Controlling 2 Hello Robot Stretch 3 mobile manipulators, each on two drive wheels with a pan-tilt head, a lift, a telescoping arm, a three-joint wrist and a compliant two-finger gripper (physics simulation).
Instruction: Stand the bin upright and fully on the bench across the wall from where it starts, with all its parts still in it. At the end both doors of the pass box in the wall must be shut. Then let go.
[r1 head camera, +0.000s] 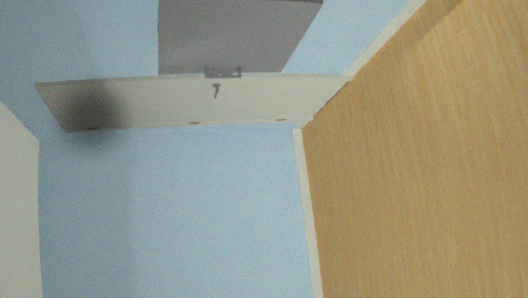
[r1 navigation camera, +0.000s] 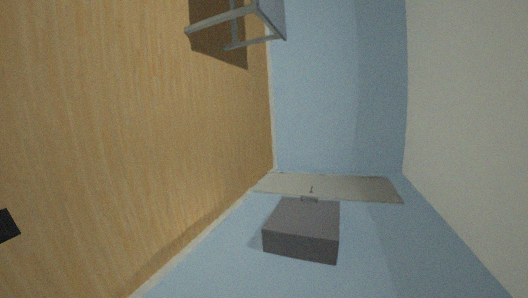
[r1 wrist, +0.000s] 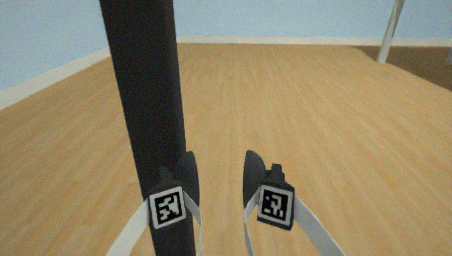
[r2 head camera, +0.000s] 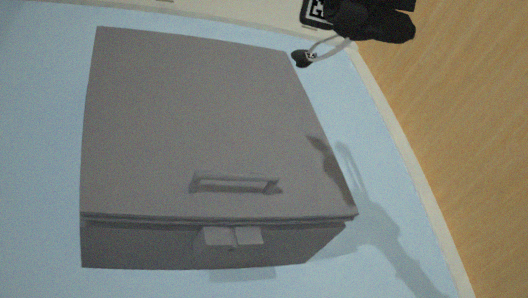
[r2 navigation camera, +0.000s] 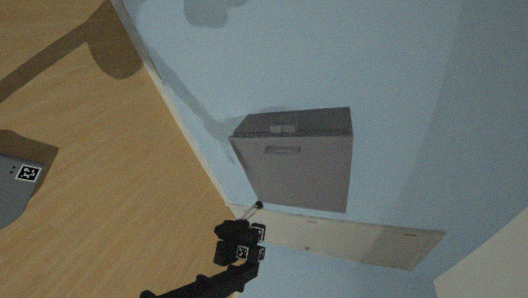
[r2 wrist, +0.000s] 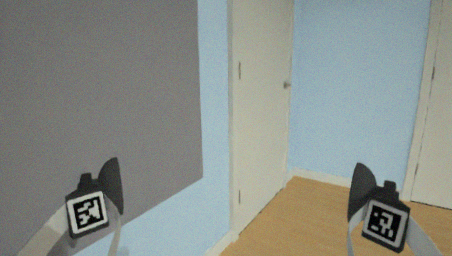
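Observation:
The grey pass box (r1 head camera: 230, 35) (r1 navigation camera: 302, 215) (r2 head camera: 185, 125) (r2 navigation camera: 305, 170) is on the blue wall. On r2's side its door, with a bar handle (r2 head camera: 235, 181) (r2 navigation camera: 283, 149), lies close against the body; a thin dark seam runs beside the latch blocks (r2 head camera: 232, 236). I cannot tell whether it is fully shut. On r1's side a handle (r1 head camera: 223, 73) (r1 navigation camera: 309, 199) sticks out; that door's state is unclear. The r1 gripper (r1 wrist: 221, 177) is open and empty over the floor. The r2 gripper (r2 head camera: 302, 58) (r2 navigation camera: 259, 205) (r2 wrist: 235, 192) is open and empty beside the door panel. The bin does not show.
A grey bench or table (r1 navigation camera: 272, 15) shows partly at the top of r1's navigation view; one leg (r1 wrist: 390, 37) shows in its wrist view. A black post (r1 wrist: 150, 90) stands left of r1's fingers. A white room door (r1 head camera: 165, 102) (r1 navigation camera: 350, 189) (r2 navigation camera: 345, 242) (r2 wrist: 260, 115) is beyond the box.

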